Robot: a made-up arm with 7 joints. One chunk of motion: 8 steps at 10 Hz.
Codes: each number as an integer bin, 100 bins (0 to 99) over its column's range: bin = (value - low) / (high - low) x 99, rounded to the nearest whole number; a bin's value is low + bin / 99 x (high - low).
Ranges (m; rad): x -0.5..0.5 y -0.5..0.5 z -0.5..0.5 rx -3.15..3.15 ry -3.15..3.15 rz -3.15..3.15
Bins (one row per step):
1: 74 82 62 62 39 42
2: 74 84 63 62 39 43
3: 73 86 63 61 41 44
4: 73 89 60 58 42 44
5: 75 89 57 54 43 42
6: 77 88 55 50 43 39
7: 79 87 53 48 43 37
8: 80 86 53 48 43 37
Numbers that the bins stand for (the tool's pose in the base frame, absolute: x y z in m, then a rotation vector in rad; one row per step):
1: 0.2475 0.3283 0.1263 0.7955 -0.6682 -0.4773
2: 0.2475 0.3485 0.1364 0.7955 -0.6682 -0.4136
3: 0.2374 0.3687 0.1364 0.7318 -0.5409 -0.3500
4: 0.2374 0.3990 0.1061 0.5409 -0.4773 -0.3500
5: 0.2576 0.3990 0.0758 0.2864 -0.4136 -0.4773
6: 0.2778 0.3889 0.0556 0.0318 -0.4136 -0.6682
7: 0.2980 0.3788 0.0354 -0.0955 -0.4136 -0.7955
8: 0.3081 0.3687 0.0354 -0.0955 -0.4136 -0.7955

